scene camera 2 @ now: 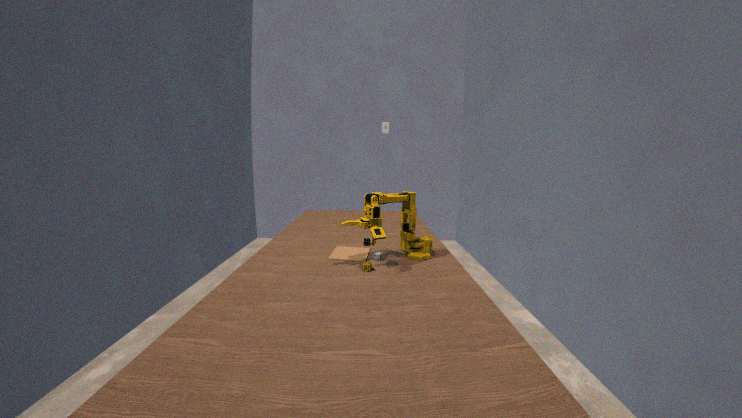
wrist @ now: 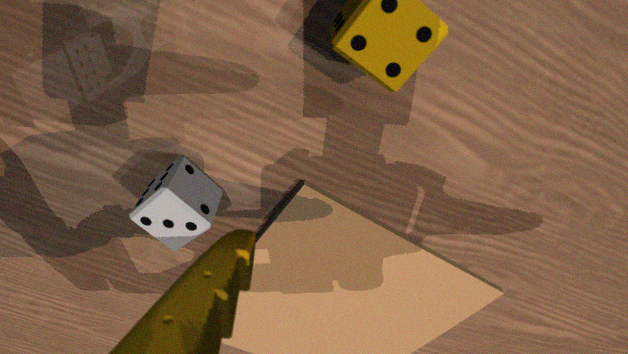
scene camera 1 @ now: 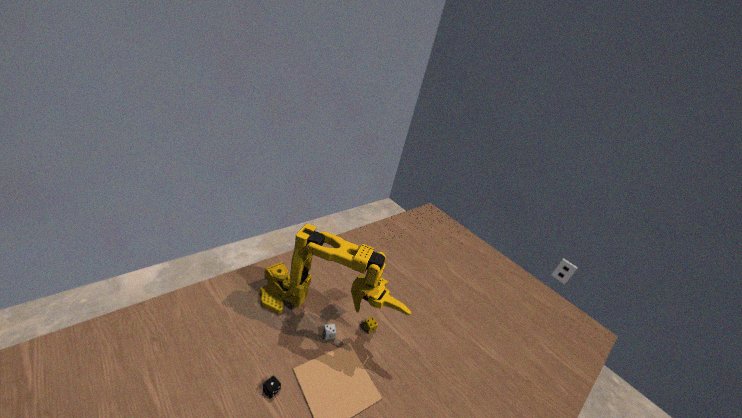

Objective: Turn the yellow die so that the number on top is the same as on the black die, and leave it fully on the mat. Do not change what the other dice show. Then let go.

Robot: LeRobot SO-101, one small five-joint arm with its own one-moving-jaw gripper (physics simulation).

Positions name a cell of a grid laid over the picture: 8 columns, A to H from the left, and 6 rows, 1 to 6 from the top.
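What I see here is a white die (wrist: C4), and there is a tan mat (wrist: E5) too.
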